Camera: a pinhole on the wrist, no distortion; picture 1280 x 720 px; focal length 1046.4 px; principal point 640.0 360.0 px. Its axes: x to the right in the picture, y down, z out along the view. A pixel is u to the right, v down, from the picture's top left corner.
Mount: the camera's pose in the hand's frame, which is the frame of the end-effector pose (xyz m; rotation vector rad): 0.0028 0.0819 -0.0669 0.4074 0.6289 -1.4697
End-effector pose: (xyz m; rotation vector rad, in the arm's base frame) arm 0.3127 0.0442 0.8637 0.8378 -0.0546 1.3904
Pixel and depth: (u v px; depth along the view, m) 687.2 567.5 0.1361
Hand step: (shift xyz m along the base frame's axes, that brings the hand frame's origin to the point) 0.0285 0.0237 0.0452
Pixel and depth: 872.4 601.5 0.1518
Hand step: 0.0550 0.0367 0.0311
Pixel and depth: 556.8 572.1 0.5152
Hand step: 0.3592 -0.0281 0.2450
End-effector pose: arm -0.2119 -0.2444 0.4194 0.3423 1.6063 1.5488
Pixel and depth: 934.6 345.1 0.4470
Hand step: 0.2150 0.1237 -0.2614
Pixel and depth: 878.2 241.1 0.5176
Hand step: 0.3020 0.1313 -0.2741
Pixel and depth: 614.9 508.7 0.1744
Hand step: 0.0250 0.0796 -0.0287
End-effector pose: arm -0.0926 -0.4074 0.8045 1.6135 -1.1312 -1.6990
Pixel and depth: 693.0 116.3 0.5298
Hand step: -0.2834 0.2470 -0.2305
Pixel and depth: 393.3 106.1 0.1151
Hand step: -0.0456 0.0002 0.0273
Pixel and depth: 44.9 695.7 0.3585
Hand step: -0.3457 -0.0910 -0.0846
